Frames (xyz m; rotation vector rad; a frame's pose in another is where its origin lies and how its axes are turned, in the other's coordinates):
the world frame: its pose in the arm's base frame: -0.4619 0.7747 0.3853 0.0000 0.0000 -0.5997
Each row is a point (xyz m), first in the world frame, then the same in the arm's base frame.
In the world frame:
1: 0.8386 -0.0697 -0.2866
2: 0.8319 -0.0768 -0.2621
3: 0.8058 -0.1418 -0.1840
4: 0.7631 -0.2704 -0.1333
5: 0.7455 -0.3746 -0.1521
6: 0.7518 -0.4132 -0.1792
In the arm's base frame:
1: 0.1910 0.2439 0.0987
2: 0.1815 0.2418 0.1232
3: 0.1233 0.2029 0.2013
4: 0.0154 0.1208 0.2520
5: -0.0579 0.0447 0.2332
6: -0.0745 0.0093 0.2061

